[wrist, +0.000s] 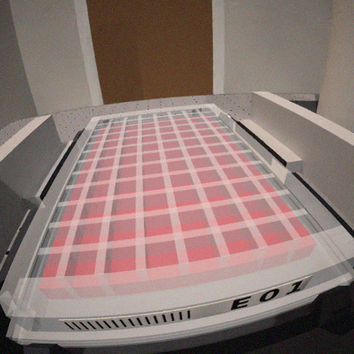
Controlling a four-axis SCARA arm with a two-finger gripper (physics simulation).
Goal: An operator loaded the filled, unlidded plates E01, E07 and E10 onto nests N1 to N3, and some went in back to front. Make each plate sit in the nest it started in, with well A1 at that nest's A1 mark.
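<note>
Plate E01 [165,185], clear with red-filled wells, fills most of the wrist view. Its barcode and E01 label are on the end facing the camera. My gripper [155,118] is shut on it, with one pale finger with a dark pad along each long side. Dark parts show below the near end, but I cannot tell how much of them is the nest. The nest's A1 mark is not visible, and I cannot make out the plate's A1 marking. Plates E07 and E10 do not show.
The perforated deck [145,106] shows beyond the plate's far end. Part of a dark base [311,105] lies at the far right, behind the right finger. A brown panel [155,50] stands between pale walls in the background.
</note>
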